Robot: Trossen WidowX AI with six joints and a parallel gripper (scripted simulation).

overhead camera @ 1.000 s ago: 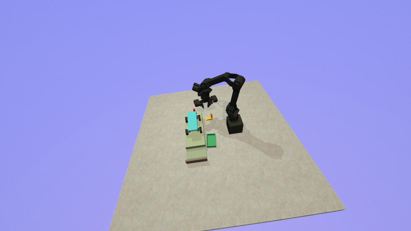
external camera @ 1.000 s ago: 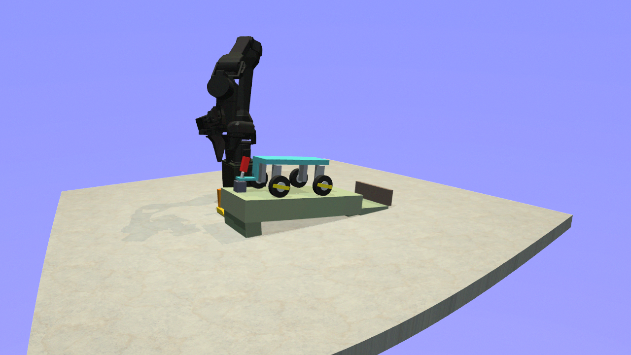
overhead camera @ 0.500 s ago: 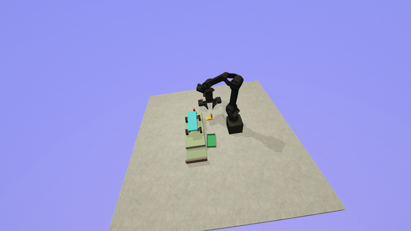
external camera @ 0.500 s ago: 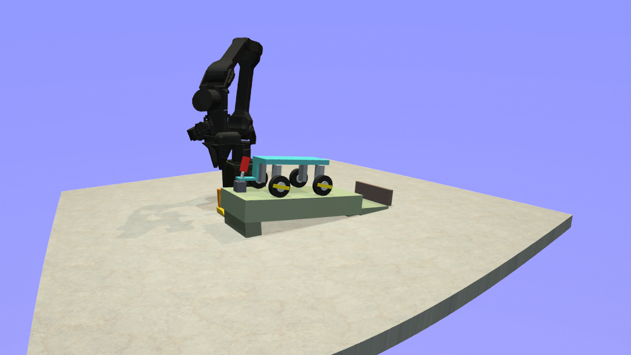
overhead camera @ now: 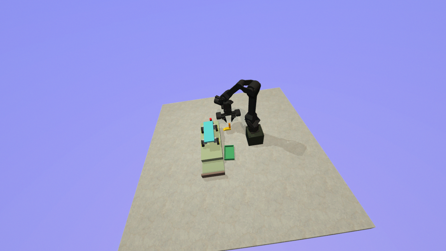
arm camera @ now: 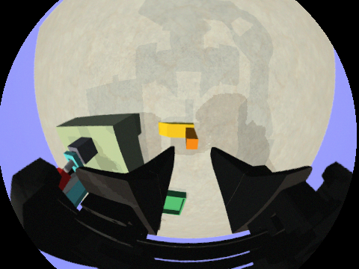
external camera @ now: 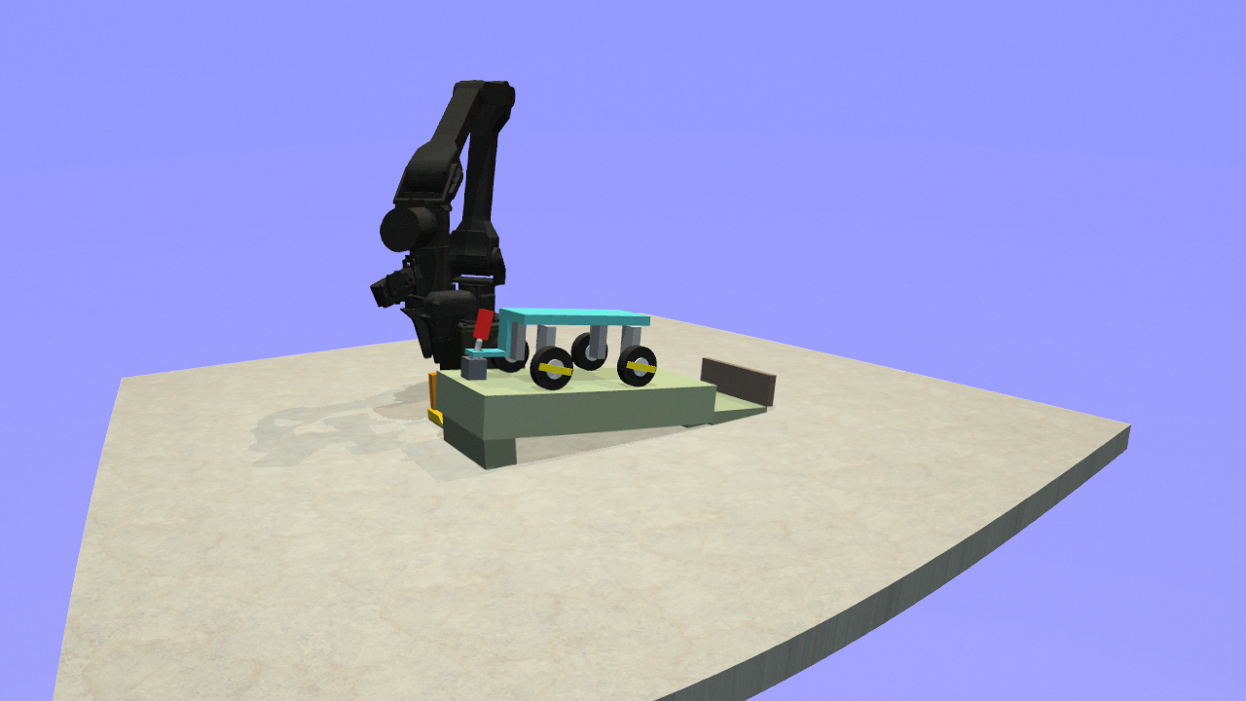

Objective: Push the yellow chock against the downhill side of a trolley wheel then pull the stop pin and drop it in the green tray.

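My gripper tip is 2 cm short of the yellow chock and 6 cm above it. The rest, counted from my gripper tip: red-headed stop pin 14 cm ahead, 1 cm to the right, 5 cm above; then trolley 18 cm ahead, 10 cm to the left, 3 cm above; then green ramp 18 cm ahead, 10 cm to the left, 4 cm below.
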